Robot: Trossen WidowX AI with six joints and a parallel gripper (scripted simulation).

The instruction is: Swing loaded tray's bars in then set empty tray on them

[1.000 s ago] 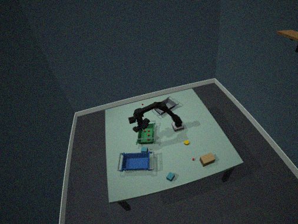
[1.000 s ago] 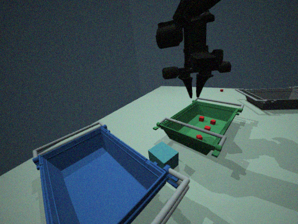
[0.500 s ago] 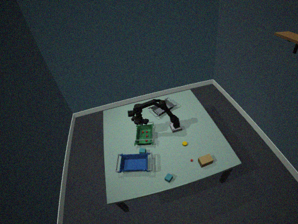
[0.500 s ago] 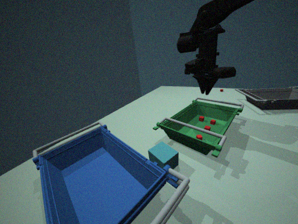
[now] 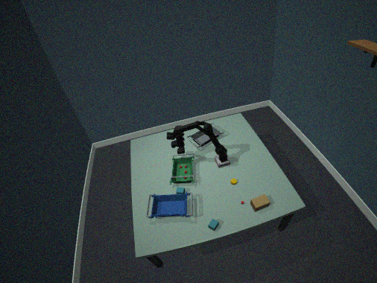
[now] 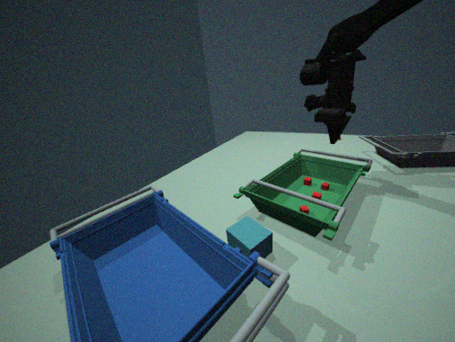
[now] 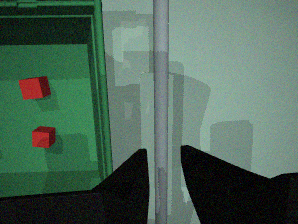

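My gripper tip is 290 mm past the grey tray, 180 mm to the left of it and 50 mm above it. Also, from my gripper tip: brown box: 700 mm to the left, 390 mm behind, 70 mm below; then yellow block: 420 mm to the left, 300 mm behind, 90 mm below.
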